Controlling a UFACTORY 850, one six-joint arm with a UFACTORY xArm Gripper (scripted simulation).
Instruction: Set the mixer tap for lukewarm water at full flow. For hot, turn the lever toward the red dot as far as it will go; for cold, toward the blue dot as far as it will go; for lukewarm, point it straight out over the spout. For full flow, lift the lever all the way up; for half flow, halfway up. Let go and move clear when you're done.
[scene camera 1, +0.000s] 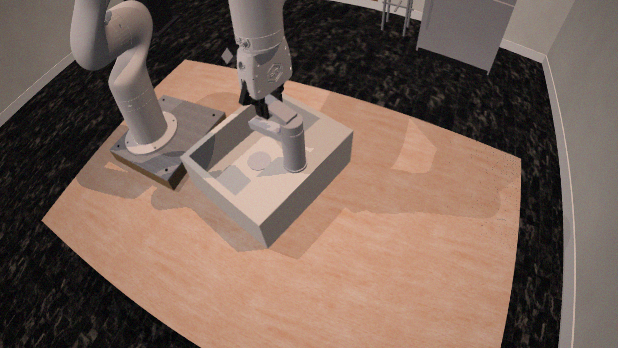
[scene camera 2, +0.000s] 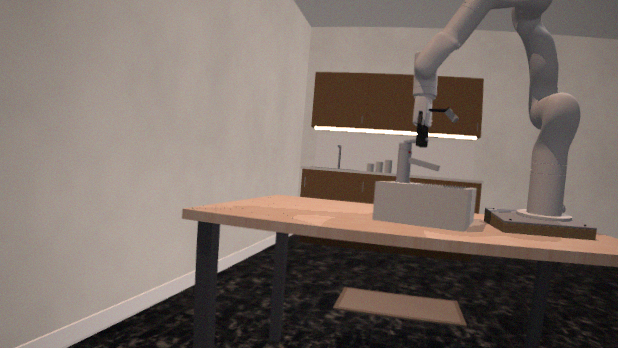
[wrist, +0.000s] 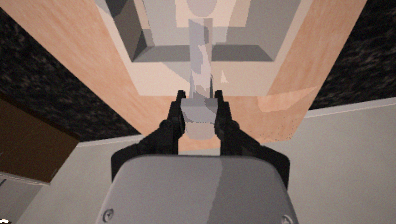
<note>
In view: the gripper (scene camera 1: 270, 110), a flat lever (wrist: 199, 114) and a grey sink basin (wrist: 247, 50).
The gripper also shows in scene camera 2 (scene camera 2: 421, 146) and in the wrist view (wrist: 200, 99).
</note>
